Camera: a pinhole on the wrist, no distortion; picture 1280 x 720 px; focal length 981.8 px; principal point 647.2 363.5 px. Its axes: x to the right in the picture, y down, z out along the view. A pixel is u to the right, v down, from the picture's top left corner.
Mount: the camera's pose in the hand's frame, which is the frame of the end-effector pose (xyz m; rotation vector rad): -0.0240 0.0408 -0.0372 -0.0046 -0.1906 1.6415
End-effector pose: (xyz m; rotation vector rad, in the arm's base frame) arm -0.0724 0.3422 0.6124 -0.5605 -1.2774 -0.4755
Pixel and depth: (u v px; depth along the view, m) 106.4 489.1 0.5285
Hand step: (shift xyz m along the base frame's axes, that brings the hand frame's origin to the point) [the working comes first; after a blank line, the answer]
In the camera's frame: -0.2911 0.0676 0.5285

-0.5578 0.0372 -0.0018
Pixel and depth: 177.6 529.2 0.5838
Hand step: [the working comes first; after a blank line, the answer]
In the camera's frame: -0.2792 0.0985 0.5838

-0.6036 0.0732 -0.0293
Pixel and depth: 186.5 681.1 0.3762
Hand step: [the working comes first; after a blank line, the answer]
In the camera's frame: -0.1765 0.1217 0.3762

-0.3802 0.0468 -0.0892
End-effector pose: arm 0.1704 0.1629 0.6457 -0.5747 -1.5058 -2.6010
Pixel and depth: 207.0 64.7 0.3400
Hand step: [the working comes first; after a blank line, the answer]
In the camera's frame: -0.1524 -0.1035 0.3400

-0.0018 0.3300 0.0309
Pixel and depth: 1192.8 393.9 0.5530
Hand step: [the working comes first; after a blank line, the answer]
In the camera's frame: 0.3073 0.0171 0.5530

0.3424 0.3021 0.4209
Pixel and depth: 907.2 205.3 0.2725
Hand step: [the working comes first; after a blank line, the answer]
In the camera's frame: 0.0722 -0.0439 0.2725

0.1063 0.1641 0.1700
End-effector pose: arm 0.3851 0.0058 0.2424 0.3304 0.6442 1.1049
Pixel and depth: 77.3 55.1 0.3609
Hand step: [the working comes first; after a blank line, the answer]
In the camera's frame: -0.2095 -0.1134 0.3609

0.3591 -0.0098 0.1083
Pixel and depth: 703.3 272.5 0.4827
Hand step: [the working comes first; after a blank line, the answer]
In the camera's frame: 0.0276 -0.0447 0.4827

0.2613 -0.0008 0.3654
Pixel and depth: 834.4 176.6 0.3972
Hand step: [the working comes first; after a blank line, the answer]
In the camera's frame: 0.0757 -0.0756 0.3972

0.1816 0.0531 0.3288
